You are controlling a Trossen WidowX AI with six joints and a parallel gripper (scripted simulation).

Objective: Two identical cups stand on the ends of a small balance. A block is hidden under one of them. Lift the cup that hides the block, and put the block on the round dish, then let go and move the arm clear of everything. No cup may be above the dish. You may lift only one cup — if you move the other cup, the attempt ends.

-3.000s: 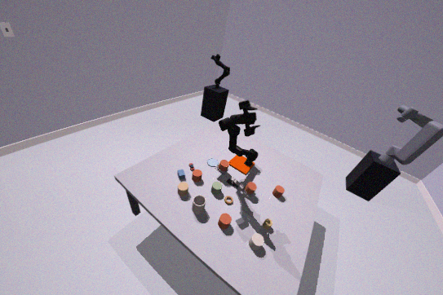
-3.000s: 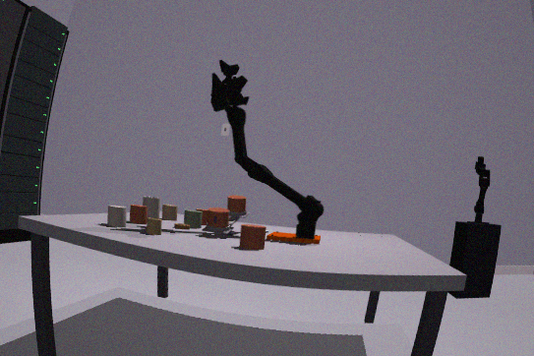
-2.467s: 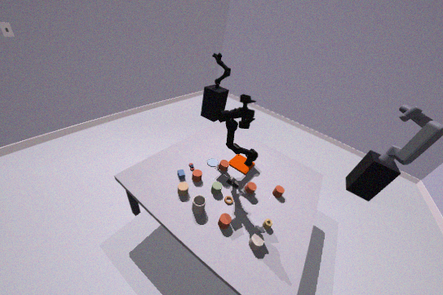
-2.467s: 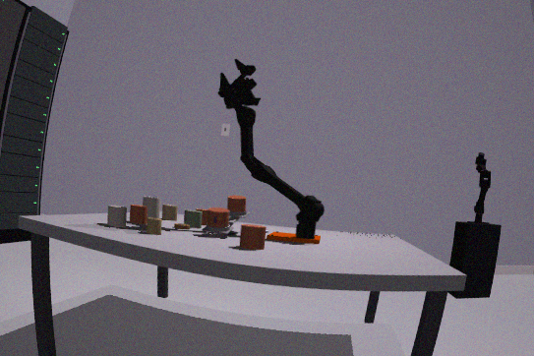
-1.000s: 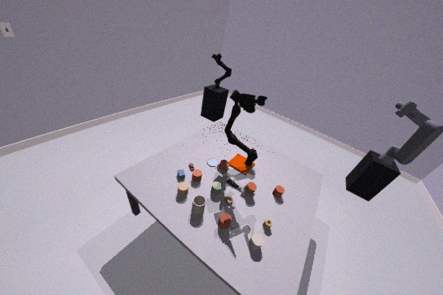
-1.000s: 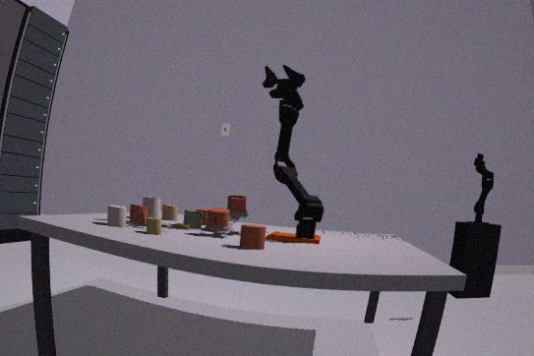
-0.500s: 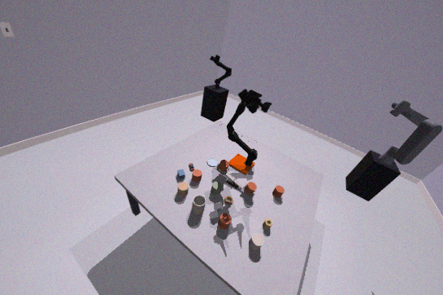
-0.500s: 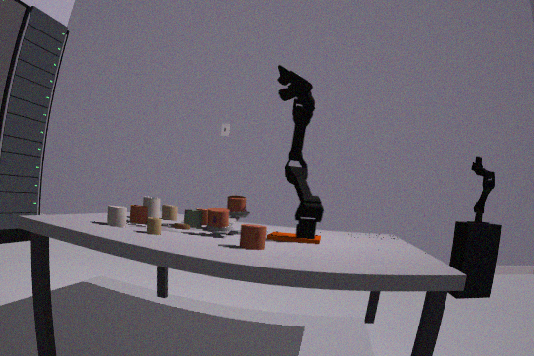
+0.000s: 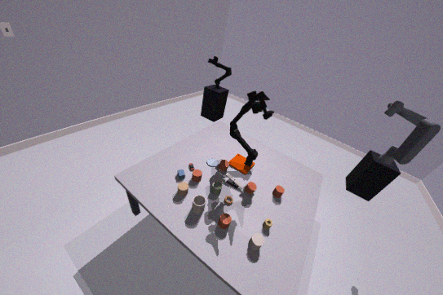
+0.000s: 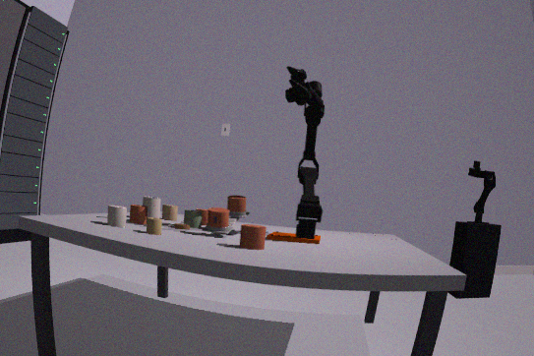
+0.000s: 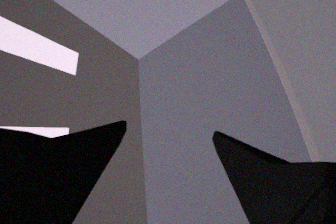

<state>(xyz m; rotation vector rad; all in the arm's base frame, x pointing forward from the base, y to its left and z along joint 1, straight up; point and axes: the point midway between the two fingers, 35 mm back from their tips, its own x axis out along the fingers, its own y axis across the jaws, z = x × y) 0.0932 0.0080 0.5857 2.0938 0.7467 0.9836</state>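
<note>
The grey block is 18 cm ahead of my gripper tip, 11 cm to the left of it and 57 cm below it. The rest, counted from my gripper tip: balance 18 cm ahead, 2 cm to the right, 59 cm below; pale round dish 10 cm ahead, 28 cm to the right, 61 cm below; balance beam 18 cm ahead, 2 cm to the right, 58 cm below.
</note>
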